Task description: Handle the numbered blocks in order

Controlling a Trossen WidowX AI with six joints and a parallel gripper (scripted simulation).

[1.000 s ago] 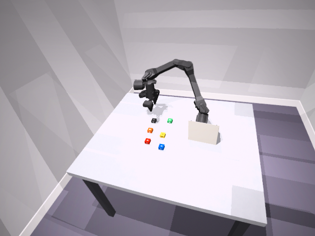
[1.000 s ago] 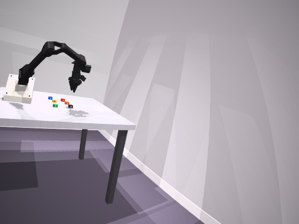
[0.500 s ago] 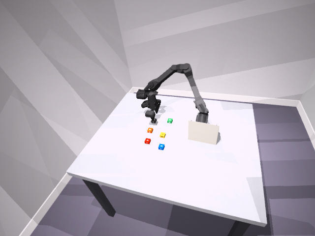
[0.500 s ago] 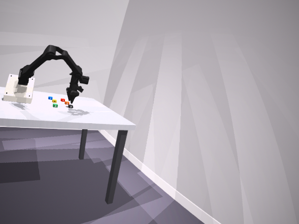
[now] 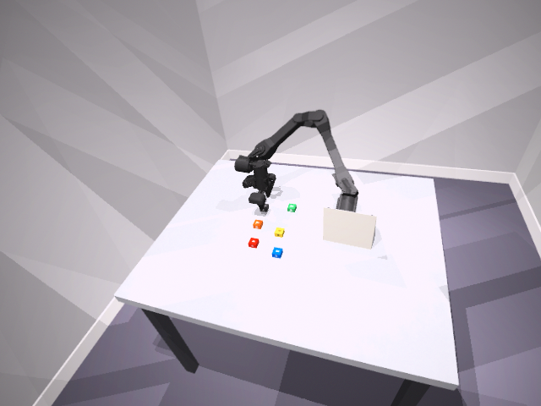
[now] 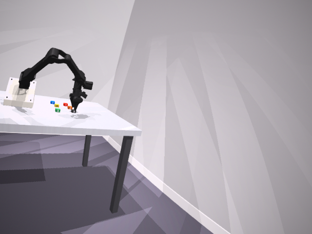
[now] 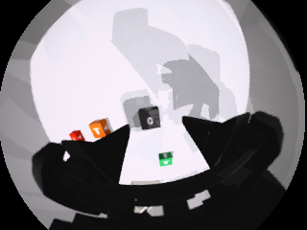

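My gripper tip is 20 mm above the black block and 10 mm to the right of it. The rest, counted from my gripper tip: green block 120 mm behind, 20 mm to the right, 20 mm below; yellow block 130 mm to the left, 110 mm behind, 20 mm below; orange block 110 mm to the left, 20 mm below, 10 mm behind.
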